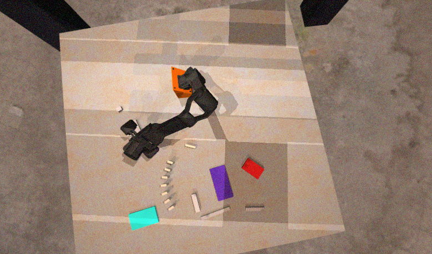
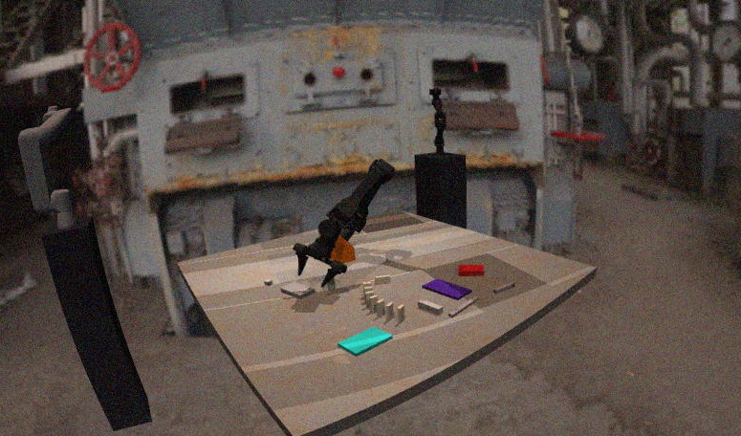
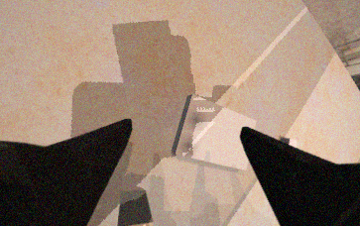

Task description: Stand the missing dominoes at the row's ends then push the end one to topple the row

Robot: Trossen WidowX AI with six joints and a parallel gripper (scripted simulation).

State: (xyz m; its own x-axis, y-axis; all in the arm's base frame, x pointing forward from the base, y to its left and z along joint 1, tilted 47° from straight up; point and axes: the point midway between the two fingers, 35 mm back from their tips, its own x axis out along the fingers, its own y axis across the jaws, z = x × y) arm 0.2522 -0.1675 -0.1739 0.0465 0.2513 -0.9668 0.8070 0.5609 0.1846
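Now: the grey slab 6 cm behind my gripper tip, 5 cm below it and 3 cm to the right of it. Also, from my gripper tip: teal tile: 37 cm ahead, 5 cm below, 2 cm to the right; purple tile: 38 cm to the left, 25 cm ahead, 5 cm below; small cube: 19 cm behind, 9 cm to the right, 5 cm below.
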